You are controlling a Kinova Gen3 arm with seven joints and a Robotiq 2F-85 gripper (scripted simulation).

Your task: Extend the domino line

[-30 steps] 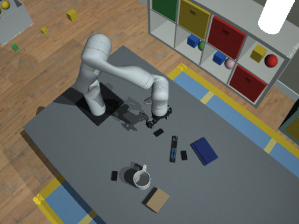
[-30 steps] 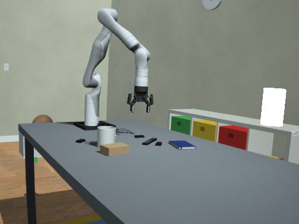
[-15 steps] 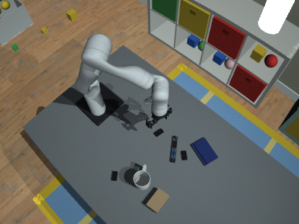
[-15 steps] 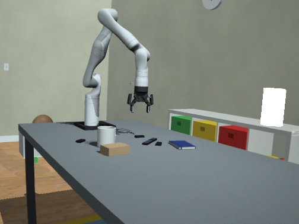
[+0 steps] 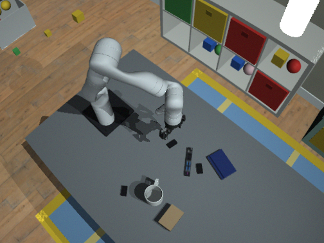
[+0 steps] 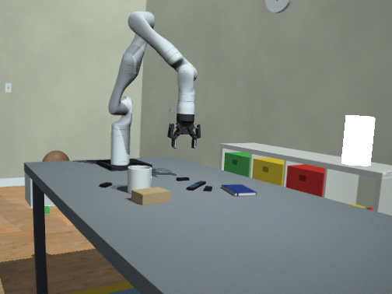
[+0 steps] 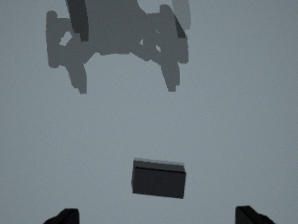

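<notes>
My hand is 14 cm above the dark domino. Round my hand: white mug: 26 cm to the right, 13 cm ahead, 10 cm below; cardboard box: 28 cm to the right, 26 cm ahead, 13 cm below.
</notes>
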